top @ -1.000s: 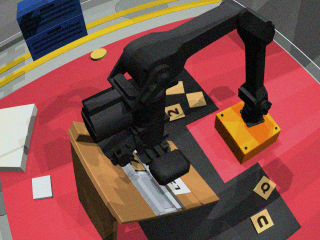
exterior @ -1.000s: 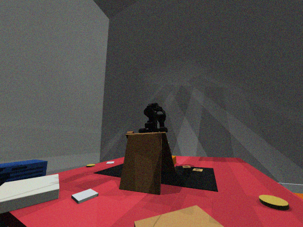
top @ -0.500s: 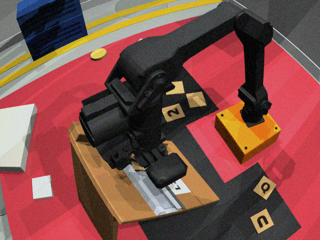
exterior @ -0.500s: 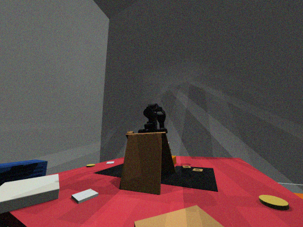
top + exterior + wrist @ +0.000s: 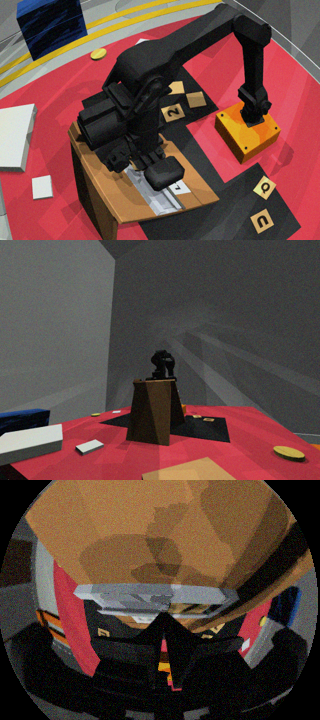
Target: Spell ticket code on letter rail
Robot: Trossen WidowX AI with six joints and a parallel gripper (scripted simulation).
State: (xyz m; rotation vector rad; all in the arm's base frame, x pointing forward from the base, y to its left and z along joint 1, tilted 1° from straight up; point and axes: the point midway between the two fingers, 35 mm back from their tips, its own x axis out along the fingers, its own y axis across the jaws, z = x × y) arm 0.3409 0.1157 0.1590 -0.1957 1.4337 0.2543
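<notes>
My gripper tip is now 20 mm short of the 7 tile, 30 mm to the left of it and 10 mm above it. From my gripper tip the other things lie so: white ticket: 50 mm behind, 10 mm to the left, 80 mm below; then small white block: 340 mm ahead, 110 mm to the right, 180 mm below; then black mat: 150 mm behind, 80 mm to the right, 180 mm below.
</notes>
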